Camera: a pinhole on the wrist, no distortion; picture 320 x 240 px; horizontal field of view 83.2 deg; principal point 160.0 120.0 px. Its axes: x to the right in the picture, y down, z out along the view. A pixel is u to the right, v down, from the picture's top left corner.
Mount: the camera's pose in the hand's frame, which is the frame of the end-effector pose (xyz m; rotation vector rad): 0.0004 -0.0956 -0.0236 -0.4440 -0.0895 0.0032
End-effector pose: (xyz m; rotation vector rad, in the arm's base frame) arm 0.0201 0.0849 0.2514 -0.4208 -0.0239 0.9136
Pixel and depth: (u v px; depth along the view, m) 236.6 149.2 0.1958
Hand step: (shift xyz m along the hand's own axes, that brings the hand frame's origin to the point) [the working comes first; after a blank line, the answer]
In the camera's frame: 0.0832 0.0317 0.1958

0.0668 0.0189 0.1460
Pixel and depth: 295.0 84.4 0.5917
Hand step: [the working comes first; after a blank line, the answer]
In the camera's frame: 0.4433 -0.1169 0.5917

0.3884 0.0626 0.5966
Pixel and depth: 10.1 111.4 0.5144
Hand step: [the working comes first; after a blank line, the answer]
In the camera's frame: -0.4279 -0.0245 0.5144

-0.4710 0.0931 0.4128
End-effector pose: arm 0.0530 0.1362 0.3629 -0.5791 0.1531 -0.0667
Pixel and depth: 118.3 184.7 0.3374
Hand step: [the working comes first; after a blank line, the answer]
In the camera's frame: -0.0781 0.1211 0.3374

-0.1048 0.1567 0.2211
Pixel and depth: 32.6 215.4 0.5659
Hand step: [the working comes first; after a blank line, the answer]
In the camera's frame: -0.4001 0.2996 0.5659

-0.4425 0.4086 0.3224
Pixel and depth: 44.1 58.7 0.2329
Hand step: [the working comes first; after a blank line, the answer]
In the camera's frame: -0.1498 -0.0792 0.2329

-0.1704 -0.0707 0.2070
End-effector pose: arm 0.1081 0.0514 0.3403 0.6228 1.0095 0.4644
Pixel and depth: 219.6 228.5 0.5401
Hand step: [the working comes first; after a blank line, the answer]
In the camera's frame: 0.1786 0.3252 0.5401

0.1366 0.4337 0.3378
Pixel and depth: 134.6 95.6 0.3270
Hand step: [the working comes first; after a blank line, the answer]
In the camera's frame: -0.0461 -0.0443 0.3270

-0.0747 0.0036 0.2855
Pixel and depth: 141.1 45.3 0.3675
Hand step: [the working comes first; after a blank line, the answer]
In the camera's frame: -0.0385 -0.1523 0.3675

-0.0725 -0.0764 0.3689
